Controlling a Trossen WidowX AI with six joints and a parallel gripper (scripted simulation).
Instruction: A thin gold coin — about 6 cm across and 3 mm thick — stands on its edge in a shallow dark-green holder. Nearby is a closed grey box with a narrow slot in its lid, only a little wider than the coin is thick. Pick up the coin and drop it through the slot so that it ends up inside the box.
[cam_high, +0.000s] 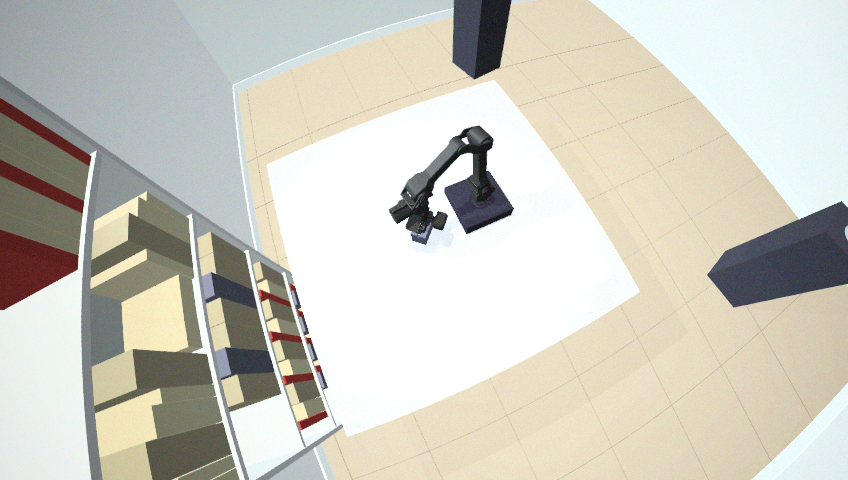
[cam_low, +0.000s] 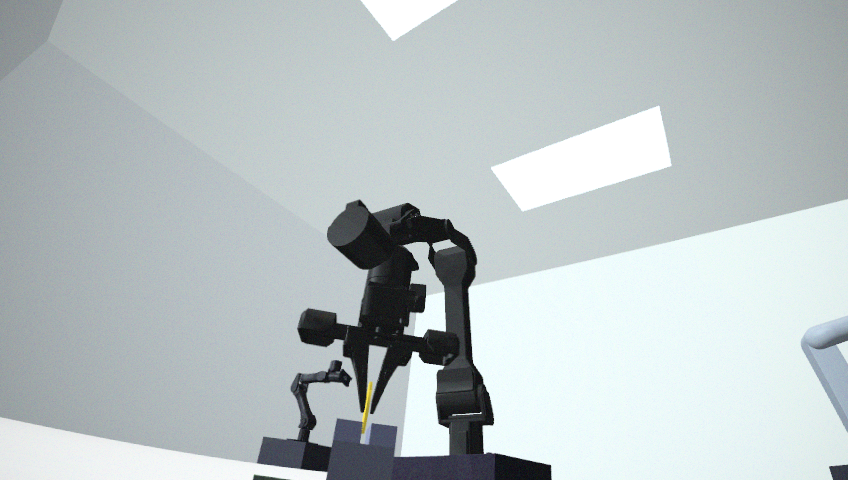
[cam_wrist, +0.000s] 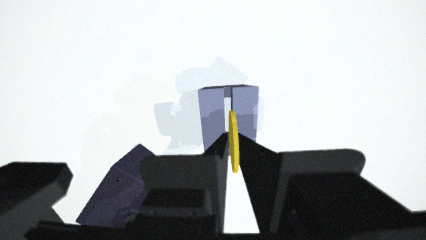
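My gripper tip is now 1 cm below the gold coin.
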